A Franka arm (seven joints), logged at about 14 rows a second.
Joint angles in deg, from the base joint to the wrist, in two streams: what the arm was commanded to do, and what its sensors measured. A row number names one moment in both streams.
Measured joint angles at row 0:
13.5 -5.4 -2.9 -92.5 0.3 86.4 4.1
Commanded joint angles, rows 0 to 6:
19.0 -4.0 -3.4 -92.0 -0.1 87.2 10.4
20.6 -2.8 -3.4 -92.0 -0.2 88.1 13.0
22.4 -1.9 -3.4 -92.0 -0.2 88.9 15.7
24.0 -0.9 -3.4 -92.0 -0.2 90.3 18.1
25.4 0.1 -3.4 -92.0 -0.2 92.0 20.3
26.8 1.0 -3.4 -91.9 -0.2 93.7 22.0
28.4 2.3 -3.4 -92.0 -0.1 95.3 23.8
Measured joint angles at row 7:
25.6 0.3 -2.8 -92.6 0.2 93.2 20.1
